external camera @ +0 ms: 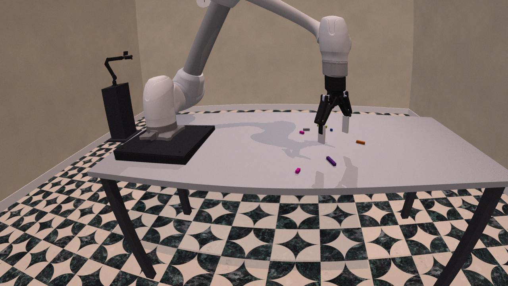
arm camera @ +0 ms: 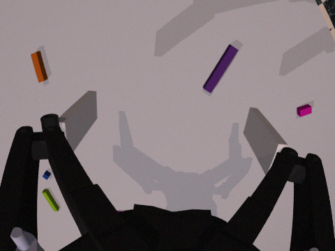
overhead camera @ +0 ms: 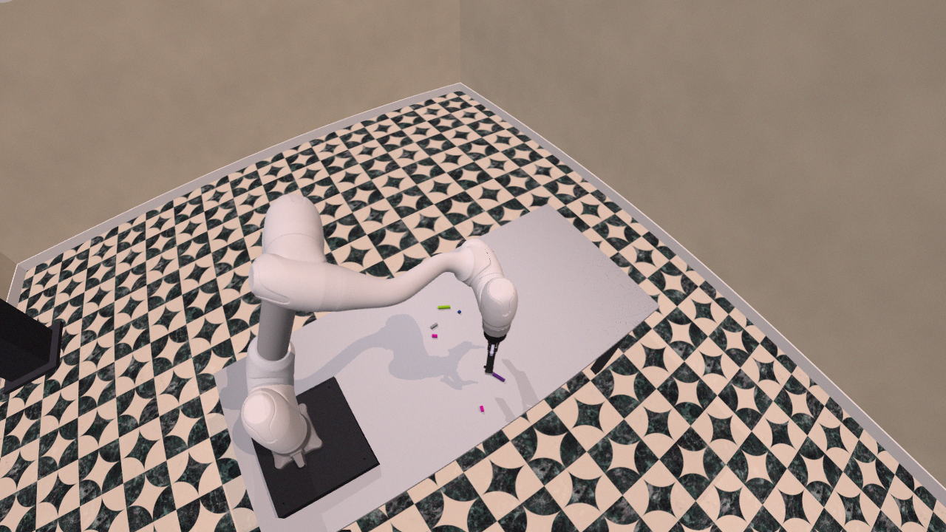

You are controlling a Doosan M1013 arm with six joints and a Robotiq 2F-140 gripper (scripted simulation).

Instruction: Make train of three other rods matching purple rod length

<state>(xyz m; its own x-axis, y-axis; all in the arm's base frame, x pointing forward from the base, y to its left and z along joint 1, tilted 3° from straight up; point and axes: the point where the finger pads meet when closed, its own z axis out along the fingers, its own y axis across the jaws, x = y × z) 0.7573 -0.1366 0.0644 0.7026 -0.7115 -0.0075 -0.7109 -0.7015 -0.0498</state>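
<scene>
The small blue rod is 30 mm ahead of my hand, 250 mm to the left of it and 70 mm below it. Also, from my hand: grey rod 90 mm behind, 260 mm to the left, 70 mm below; purple rod 10 mm behind, 60 mm to the right, 70 mm below; orange rod 140 mm ahead, 110 mm to the left, 70 mm below.
</scene>
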